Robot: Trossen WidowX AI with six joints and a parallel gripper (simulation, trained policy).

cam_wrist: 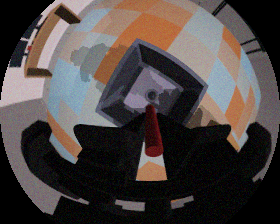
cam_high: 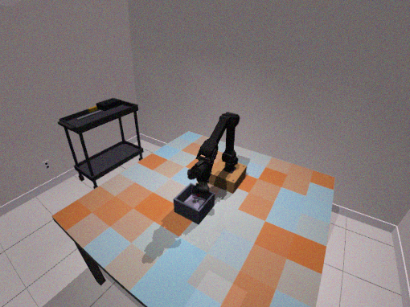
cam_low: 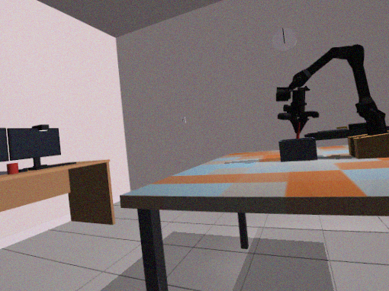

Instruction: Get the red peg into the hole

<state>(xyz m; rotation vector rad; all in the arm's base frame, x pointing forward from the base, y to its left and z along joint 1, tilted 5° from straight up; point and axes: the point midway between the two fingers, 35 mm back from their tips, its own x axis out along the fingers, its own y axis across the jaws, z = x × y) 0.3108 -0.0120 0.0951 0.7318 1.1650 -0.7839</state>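
Now: gripper tip 10 mm below the red peg. The rest, counted from my gripper tip: dark grey box: 10 mm ahead, 20 mm to the right, 100 mm below; then pale plate: 10 mm ahead, 20 mm to the right, 80 mm below.
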